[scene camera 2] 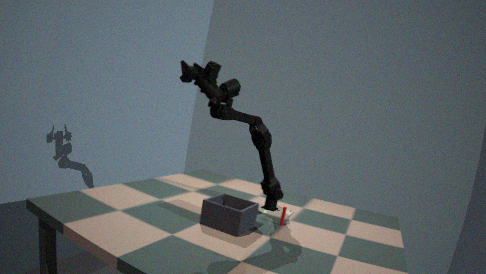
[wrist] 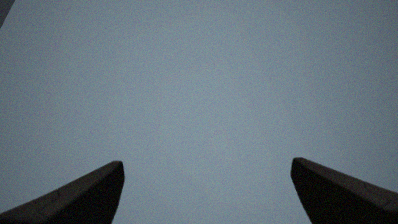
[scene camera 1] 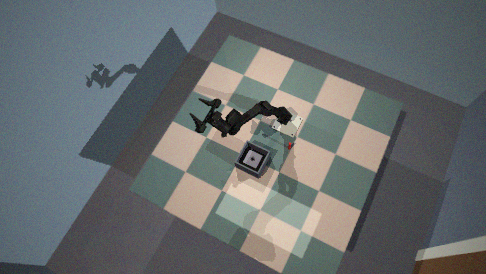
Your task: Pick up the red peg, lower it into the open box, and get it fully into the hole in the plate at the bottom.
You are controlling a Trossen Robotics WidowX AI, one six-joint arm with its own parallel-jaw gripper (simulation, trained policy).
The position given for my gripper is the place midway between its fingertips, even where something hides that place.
Note:
I see my gripper (scene camera 2: pixel 187 62) and a dark box (scene camera 2: pixel 216 212).
My gripper is seen too in the wrist view (wrist: pixel 208 169). The wrist view misses the dark box: it is out of frame.

